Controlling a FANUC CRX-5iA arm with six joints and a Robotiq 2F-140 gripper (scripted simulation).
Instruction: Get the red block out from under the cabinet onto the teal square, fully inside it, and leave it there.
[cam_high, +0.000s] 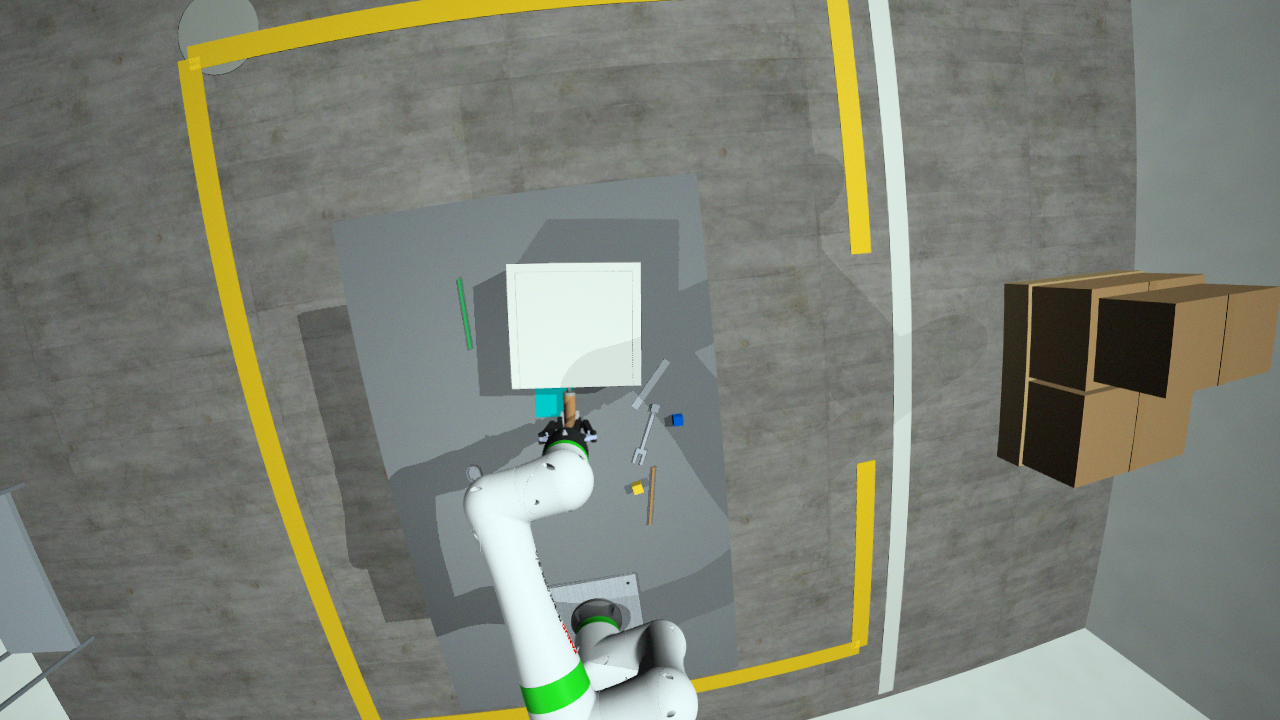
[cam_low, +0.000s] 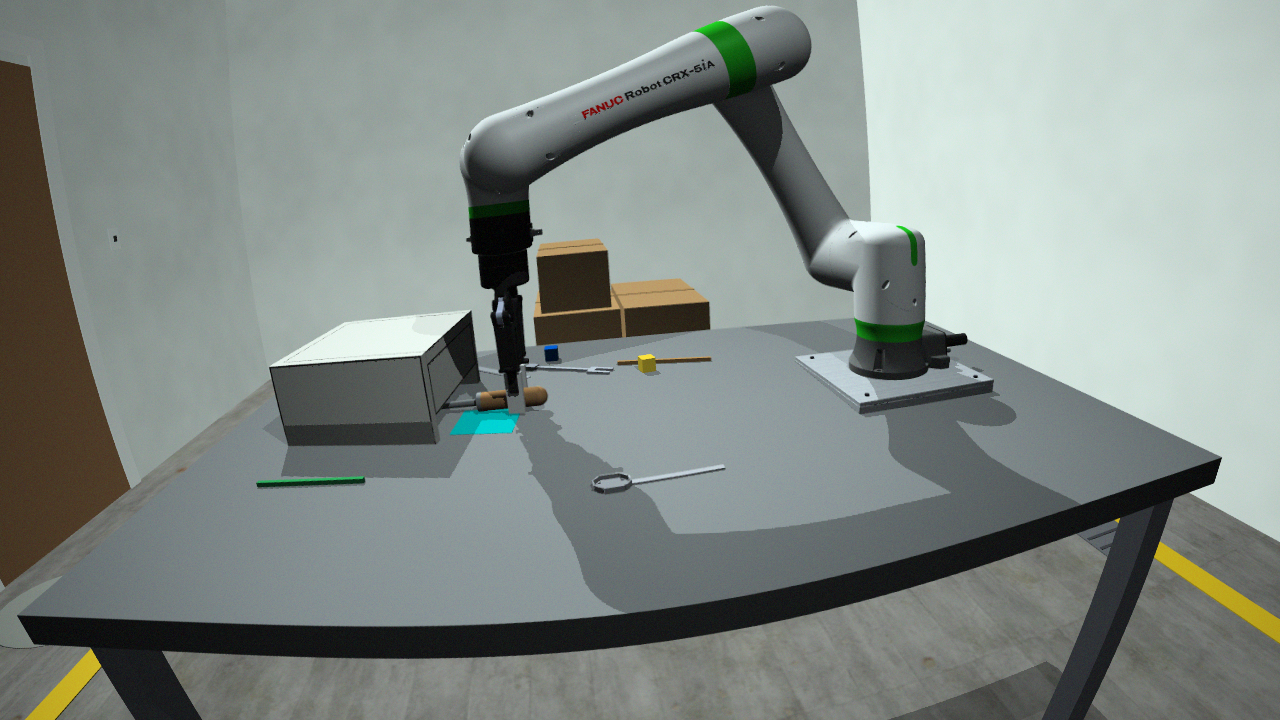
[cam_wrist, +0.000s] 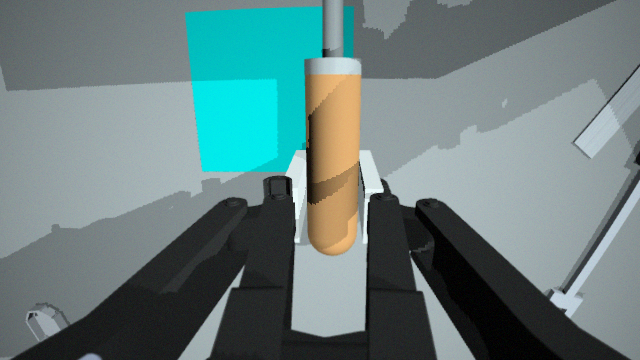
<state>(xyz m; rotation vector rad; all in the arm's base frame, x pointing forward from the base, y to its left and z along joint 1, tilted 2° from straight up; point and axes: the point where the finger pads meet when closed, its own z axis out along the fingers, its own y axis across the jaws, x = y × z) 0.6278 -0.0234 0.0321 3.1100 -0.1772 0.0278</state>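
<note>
Right now my hand is 5 cm short of the teal square, 4 cm above it and 3 cm to the right of it. The rest, counted from my hand: fork wrench (19 cm to the right, 8 cm behind, 3 cm below); then long grey hook tool (14 cm ahead, 2 cm to the left, 2 cm below); then grey bar (21 cm to the right, 5 cm ahead, 4 cm below).
</note>
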